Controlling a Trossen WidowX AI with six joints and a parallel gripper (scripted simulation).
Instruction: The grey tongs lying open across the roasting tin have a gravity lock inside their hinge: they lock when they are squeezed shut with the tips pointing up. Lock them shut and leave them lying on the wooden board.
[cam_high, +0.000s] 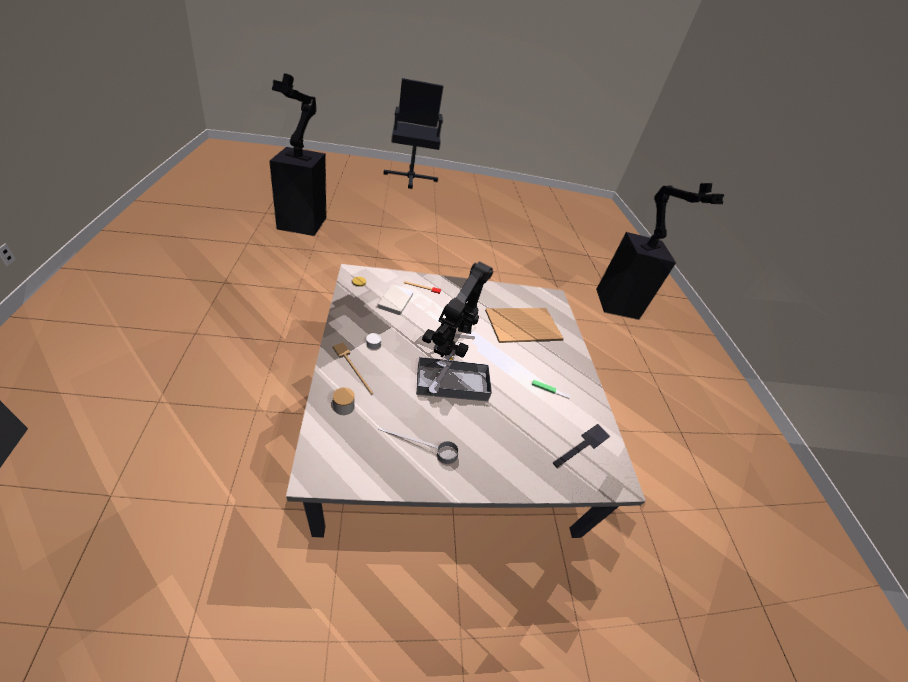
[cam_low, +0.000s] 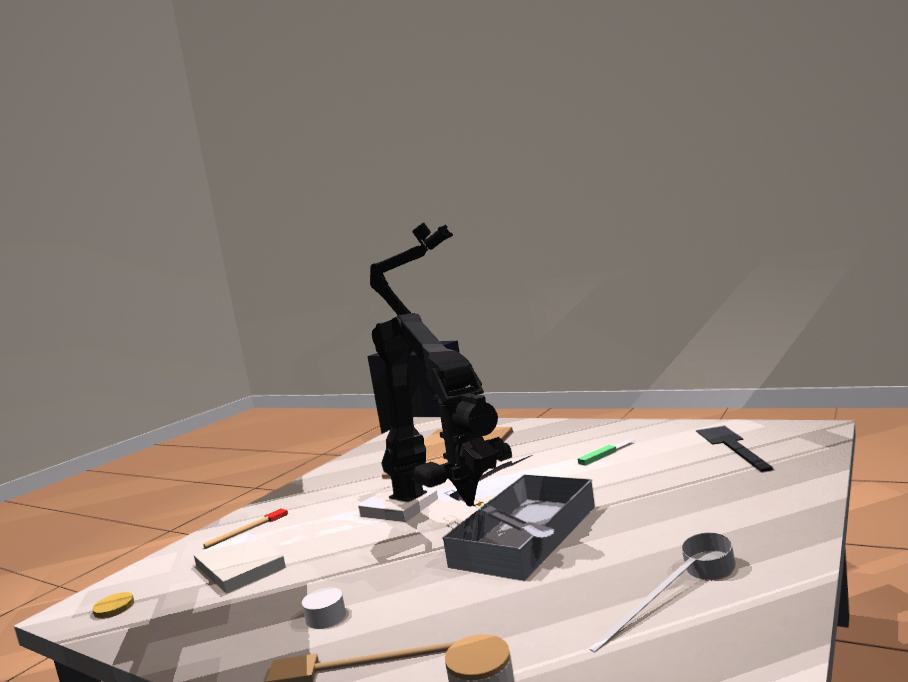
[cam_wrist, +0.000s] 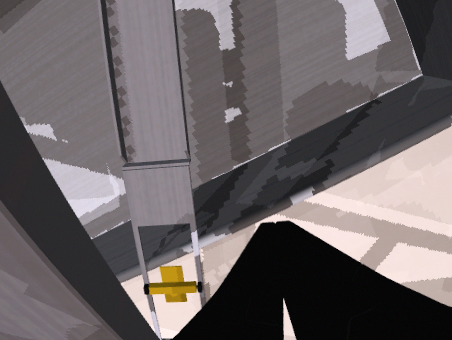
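Right now my gripper tip is 20 mm past the yellow lock piece, 40 mm to the right of it and 20 mm above it. Round my gripper tip: dark roasting tin 70 mm ahead, 60 mm to the left, 50 mm below; then white block 400 mm behind, 260 mm to the right, 60 mm below; then white puck 80 mm behind, 310 mm to the right, 60 mm below.
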